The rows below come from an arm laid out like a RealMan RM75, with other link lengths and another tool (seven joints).
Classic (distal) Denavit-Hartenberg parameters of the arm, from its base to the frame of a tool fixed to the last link. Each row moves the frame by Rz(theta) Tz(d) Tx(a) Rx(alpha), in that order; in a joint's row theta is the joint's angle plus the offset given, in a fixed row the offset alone. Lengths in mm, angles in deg.
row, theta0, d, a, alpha
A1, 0, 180.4, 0, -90
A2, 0, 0, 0, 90
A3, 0, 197.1, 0, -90
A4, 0, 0, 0, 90
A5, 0, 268.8, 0, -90
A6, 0, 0, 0, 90
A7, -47, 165.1, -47, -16.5
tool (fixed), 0, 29.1, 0, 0
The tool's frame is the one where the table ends.
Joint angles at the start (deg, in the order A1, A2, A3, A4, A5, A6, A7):
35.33, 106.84, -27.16, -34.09, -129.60, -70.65, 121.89
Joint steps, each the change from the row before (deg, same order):
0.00, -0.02, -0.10, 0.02, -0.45, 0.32, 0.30
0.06, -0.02, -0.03, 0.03, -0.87, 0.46, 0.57
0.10, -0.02, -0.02, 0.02, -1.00, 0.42, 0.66
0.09, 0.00, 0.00, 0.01, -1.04, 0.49, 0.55
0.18, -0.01, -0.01, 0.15, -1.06, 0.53, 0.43
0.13, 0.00, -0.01, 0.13, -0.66, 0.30, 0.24
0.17, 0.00, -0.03, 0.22, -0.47, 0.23, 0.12
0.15, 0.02, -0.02, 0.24, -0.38, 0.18, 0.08
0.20, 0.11, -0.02, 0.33, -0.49, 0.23, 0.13
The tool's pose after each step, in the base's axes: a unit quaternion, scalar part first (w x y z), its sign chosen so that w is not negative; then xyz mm. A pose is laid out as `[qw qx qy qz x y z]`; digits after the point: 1 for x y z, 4 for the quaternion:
[0.2068 -0.9543 0.2003 0.0797 283.4 446.5 46.1]
[0.2068 -0.9537 0.2058 0.0735 286.2 446.9 45.4]
[0.2062 -0.9530 0.2115 0.0670 288.9 447.3 44.5]
[0.2061 -0.9524 0.2166 0.0595 291.9 447.6 43.7]
[0.2055 -0.9520 0.2207 0.0518 294.6 448.1 42.1]
[0.2046 -0.9519 0.2230 0.0471 296.1 448.3 40.9]
[0.2031 -0.9521 0.2242 0.0440 296.8 448.6 39.3]
[0.2013 -0.9524 0.2252 0.0417 297.3 448.7 37.4]
[0.1984 -0.9527 0.2270 0.0395 297.7 448.7 34.3]

